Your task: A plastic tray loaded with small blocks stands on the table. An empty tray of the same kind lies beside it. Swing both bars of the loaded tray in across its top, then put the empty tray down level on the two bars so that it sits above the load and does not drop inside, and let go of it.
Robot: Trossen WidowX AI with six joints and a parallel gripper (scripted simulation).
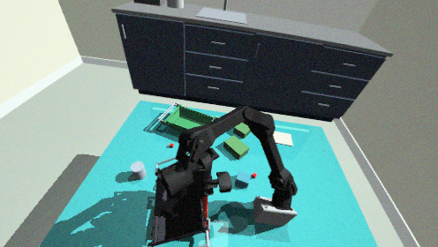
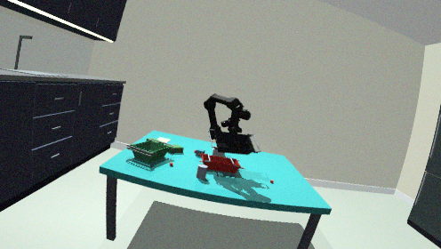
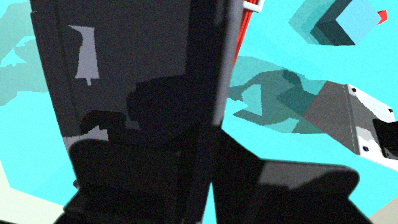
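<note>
Now: the black tray 70 mm ahead of my gripper tip and 10 mm to the left of it. From my gripper tip the other things lie so: light blue block: 200 mm behind, 170 mm to the right, 170 mm below; white flat plate: 480 mm to the right, 480 mm behind, 190 mm below.
</note>
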